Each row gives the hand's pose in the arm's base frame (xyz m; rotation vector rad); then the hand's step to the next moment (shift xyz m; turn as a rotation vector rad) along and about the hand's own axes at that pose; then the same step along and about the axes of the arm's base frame.
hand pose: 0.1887 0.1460 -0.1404 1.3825 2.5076 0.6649
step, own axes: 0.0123 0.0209 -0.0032 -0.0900 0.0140 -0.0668
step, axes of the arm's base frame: 0.0078 0.0190 0.0133 0.0337 -0.0883 0.0618
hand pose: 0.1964 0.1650 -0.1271 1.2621 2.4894 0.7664
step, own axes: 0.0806 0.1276 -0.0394 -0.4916 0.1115 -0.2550
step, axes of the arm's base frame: 0.0208 0.1135 0.1050 0.2560 -0.4278 0.2656
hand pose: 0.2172 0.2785 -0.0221 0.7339 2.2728 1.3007
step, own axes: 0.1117 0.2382 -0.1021 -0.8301 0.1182 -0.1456
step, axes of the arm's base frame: -0.0904 0.1041 0.2462 0.5837 -0.5658 0.2518
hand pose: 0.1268 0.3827 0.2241 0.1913 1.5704 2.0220
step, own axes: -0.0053 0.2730 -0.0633 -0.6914 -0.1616 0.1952
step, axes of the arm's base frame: -0.1174 -0.0976 0.2351 0.7150 -0.1642 0.0642
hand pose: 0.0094 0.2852 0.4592 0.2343 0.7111 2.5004
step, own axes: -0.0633 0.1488 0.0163 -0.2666 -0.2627 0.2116
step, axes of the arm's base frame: -0.0070 -0.1341 0.0915 0.4045 0.1418 0.0337
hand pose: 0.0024 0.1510 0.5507 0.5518 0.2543 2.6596
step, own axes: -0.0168 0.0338 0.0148 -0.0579 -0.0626 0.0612
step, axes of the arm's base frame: 0.0082 -0.0362 0.0163 0.0962 0.0372 0.0197
